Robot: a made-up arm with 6 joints.
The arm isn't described. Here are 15 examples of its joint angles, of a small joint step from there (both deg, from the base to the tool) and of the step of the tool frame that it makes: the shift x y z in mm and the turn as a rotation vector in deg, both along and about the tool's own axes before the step.
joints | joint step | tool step
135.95 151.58 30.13 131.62 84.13 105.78 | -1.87 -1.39 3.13 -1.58 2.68 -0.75 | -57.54 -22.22 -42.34 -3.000 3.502 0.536
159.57 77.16 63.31 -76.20 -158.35 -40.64 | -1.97 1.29 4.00 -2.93 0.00 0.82 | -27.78 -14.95 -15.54 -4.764 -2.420 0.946
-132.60 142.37 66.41 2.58 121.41 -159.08 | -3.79 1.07 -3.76 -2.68 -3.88 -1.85 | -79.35 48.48 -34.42 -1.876 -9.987 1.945
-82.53 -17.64 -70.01 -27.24 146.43 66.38 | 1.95 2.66 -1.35 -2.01 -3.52 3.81 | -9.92 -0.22 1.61 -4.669 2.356 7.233
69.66 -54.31 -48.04 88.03 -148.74 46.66 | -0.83 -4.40 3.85 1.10 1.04 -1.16 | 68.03 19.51 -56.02 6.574 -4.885 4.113
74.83 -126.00 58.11 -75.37 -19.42 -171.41 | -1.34 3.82 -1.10 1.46 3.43 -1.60 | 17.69 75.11 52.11 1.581 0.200 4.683
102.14 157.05 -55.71 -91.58 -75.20 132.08 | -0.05 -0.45 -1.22 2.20 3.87 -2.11 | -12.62 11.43 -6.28 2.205 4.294 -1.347
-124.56 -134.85 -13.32 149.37 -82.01 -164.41 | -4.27 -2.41 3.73 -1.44 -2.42 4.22 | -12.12 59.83 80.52 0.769 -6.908 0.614
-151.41 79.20 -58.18 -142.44 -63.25 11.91 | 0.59 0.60 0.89 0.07 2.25 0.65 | 10.34 2.21 3.20 -1.330 -2.196 -0.653
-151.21 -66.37 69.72 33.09 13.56 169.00 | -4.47 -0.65 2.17 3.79 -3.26 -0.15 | 23.51 -78.76 -94.16 -6.286 0.453 -2.604
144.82 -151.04 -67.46 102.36 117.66 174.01 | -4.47 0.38 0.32 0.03 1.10 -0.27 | 39.79 10.49 23.37 2.530 0.206 -3.906
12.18 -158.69 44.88 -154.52 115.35 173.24 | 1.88 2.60 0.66 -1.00 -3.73 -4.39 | 33.77 0.13 47.68 4.971 -1.137 0.741
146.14 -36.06 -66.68 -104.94 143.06 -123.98 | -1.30 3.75 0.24 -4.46 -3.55 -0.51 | -22.97 6.75 -23.39 -5.407 -1.532 -0.724
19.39 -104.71 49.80 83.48 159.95 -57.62 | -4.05 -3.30 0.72 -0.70 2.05 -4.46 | 84.22 -97.33 9.49 4.163 0.033 7.212
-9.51 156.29 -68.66 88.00 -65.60 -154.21 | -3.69 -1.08 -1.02 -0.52 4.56 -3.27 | -13.87 -12.49 -6.33 2.290 5.790 4.619
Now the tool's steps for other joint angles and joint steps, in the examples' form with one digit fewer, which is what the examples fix.
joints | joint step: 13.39 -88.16 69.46 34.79 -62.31 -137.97 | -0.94 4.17 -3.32 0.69 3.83 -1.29
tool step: 95.7 -71.8 -55.6 -3.60 -0.36 -2.33
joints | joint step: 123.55 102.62 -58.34 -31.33 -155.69 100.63 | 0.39 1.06 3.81 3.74 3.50 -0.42
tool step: -31.9 36.8 29.7 3.45 3.69 -5.50
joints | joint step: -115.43 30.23 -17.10 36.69 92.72 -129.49 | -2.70 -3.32 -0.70 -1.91 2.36 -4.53
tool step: -29.8 68.5 -13.8 1.22 -0.46 4.95
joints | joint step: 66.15 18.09 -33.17 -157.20 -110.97 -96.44 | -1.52 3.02 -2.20 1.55 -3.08 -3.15
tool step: -40.3 13.6 -5.5 4.44 0.47 2.02
